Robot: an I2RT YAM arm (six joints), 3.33 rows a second.
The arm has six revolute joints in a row. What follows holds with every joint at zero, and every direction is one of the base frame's.
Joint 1 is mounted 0.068 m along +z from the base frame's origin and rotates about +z.
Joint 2 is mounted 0.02 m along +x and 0.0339 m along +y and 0.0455 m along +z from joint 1 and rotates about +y.
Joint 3 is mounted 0.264 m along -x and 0.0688 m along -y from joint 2 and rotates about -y.
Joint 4 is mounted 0.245 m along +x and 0.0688 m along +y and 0.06 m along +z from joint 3 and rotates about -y.
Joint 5 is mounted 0.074 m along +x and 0.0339 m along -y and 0.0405 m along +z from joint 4 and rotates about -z.
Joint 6 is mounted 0.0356 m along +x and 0.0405 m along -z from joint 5 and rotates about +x.
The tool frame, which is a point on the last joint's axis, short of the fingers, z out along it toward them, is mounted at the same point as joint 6; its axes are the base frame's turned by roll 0, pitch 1.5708 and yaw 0 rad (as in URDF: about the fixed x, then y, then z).
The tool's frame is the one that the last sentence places.
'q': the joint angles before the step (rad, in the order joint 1, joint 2, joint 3, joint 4, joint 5, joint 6). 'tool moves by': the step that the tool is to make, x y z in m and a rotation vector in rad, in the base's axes. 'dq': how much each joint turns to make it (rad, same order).
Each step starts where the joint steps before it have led.
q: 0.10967, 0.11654, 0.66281, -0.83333, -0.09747, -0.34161
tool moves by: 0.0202, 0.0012, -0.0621, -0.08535, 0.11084, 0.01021
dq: -0.01656, -0.06881, -0.23040, 0.03495, 0.00018, -0.07872
